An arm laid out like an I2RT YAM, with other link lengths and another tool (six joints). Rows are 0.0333 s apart.
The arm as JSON. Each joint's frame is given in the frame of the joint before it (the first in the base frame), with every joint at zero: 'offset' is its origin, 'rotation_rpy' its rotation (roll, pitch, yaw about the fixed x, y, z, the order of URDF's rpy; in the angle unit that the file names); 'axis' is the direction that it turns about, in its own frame. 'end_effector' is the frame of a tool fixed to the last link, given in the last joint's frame.
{
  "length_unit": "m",
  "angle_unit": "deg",
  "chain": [
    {
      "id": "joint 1",
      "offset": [
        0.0,
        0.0,
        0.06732
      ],
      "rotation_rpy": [
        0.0,
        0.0,
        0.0
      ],
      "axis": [
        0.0,
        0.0,
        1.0
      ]
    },
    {
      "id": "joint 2",
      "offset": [
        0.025,
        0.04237,
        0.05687
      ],
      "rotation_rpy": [
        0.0,
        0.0,
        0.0
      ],
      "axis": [
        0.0,
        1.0,
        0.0
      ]
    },
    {
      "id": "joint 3",
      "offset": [
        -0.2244,
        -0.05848,
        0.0
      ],
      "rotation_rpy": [
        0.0,
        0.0,
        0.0
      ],
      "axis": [
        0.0,
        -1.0,
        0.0
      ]
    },
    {
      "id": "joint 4",
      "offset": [
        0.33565,
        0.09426,
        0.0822
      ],
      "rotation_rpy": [
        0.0,
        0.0,
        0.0
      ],
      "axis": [
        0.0,
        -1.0,
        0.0
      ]
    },
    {
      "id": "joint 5",
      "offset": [
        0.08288,
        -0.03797,
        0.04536
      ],
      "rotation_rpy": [
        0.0,
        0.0,
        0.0
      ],
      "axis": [
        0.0,
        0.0,
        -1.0
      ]
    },
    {
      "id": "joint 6",
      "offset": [
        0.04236,
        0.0,
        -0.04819
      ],
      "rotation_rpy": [
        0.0,
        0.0,
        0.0
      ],
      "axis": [
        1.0,
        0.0,
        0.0
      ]
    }
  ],
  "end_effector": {
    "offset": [
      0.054,
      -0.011,
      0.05
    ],
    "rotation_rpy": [
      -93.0,
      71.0,
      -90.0
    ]
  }
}
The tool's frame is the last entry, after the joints.
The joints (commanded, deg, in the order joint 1, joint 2, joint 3, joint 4, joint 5, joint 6), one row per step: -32.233, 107.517, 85.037, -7.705, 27.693, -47.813; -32.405, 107.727, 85.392, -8.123, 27.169, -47.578; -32.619, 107.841, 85.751, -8.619, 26.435, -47.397; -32.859, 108.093, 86.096, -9.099, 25.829, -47.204; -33.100, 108.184, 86.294, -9.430, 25.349, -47.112; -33.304, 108.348, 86.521, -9.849, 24.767, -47.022; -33.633, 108.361, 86.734, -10.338, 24.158, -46.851; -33.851, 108.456, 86.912, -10.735, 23.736, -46.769; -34.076, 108.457, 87.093, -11.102, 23.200, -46.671; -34.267, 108.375, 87.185, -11.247, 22.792, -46.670; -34.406, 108.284, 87.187, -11.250, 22.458, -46.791; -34.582, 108.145, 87.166, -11.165, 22.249, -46.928; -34.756, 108.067, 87.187, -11.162, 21.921, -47.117; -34.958, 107.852, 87.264, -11.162, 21.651, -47.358; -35.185, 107.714, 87.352, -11.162, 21.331, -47.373; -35.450, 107.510, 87.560, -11.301, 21.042, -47.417; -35.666, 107.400, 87.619, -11.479, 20.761, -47.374; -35.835, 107.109, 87.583, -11.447, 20.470, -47.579
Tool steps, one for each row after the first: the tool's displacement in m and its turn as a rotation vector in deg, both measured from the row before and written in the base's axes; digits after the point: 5 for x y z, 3 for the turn. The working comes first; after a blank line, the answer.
Tool pose at each row, in the base's axes (x y z in m, rotation vector in deg; the steps are taken from these numbers as rounded here): 0.52838, -0.30755, 0.22792, -23.051, 140.017, -79.015; 0.52851, -0.30892, 0.22775, -23.069, 140.120, -78.340; 0.52845, -0.31022, 0.22830, -23.233, 140.142, -77.521; 0.52829, -0.31207, 0.22739, -23.327, 140.364, -76.742; 0.52764, -0.31381, 0.22722, -23.371, 140.492, -76.218; 0.52738, -0.31511, 0.22628, -23.591, 140.687, -75.502; 0.52611, -0.31736, 0.22659, -23.541, 140.855, -74.814; 0.52540, -0.31888, 0.22601, -23.615, 141.082, -74.275; 0.52466, -0.32024, 0.22651, -23.671, 141.134, -73.704; 0.52393, -0.32136, 0.22770, -23.700, 141.024, -73.417; 0.52343, -0.32201, 0.22854, -23.866, 140.875, -73.270; 0.52256, -0.32314, 0.22994, -23.874, 140.691, -73.335; 0.52192, -0.32412, 0.23080, -24.074, 140.559, -73.248; 0.52095, -0.32530, 0.23355, -24.182, 140.286, -73.374; 0.51993, -0.32685, 0.23573, -24.044, 140.037, -73.326; 0.51859, -0.32872, 0.23924, -23.858, 139.778, -73.369; 0.51739, -0.33013, 0.24036, -23.743, 139.763, -73.175; 0.51630, -0.33078, 0.24298, -23.866, 139.460, -73.260

0.00013, -0.00137, -0.00017, 0.464, -0.098, 0.175; -0.00006, -0.00130, 0.00055, 0.523, -0.133, 0.336; -0.00016, -0.00185, -0.00091, 0.550, 0.005, 0.191; -0.00065, -0.00174, -0.00017, 0.368, -0.020, 0.127; -0.00026, -0.00130, -0.00094, 0.487, 0.061, 0.250; -0.00127, -0.00225, 0.00031, 0.499, -0.068, 0.106; -0.00071, -0.00152, -0.00058, 0.395, 0.073, 0.100; -0.00074, -0.00136, 0.00050, 0.383, -0.080, 0.179; -0.00073, -0.00112, 0.00119, 0.165, -0.147, 0.153; -0.00050, -0.00065, 0.00084, 0.045, -0.084, 0.203; -0.00087, -0.00113, 0.00140, -0.082, -0.127, 0.069; -0.00064, -0.00098, 0.00086, 0.004, -0.040, 0.196; -0.00097, -0.00118, 0.00275, -0.155, -0.139, 0.145; -0.00102, -0.00155, 0.00218, 0.001, -0.270, 0.053; -0.00134, -0.00187, 0.00351, -0.055, -0.276, 0.003; -0.00120, -0.00141, 0.00112, 0.143, -0.110, 0.004; -0.00109, -0.00065, 0.00262, -0.137, -0.167, 0.179
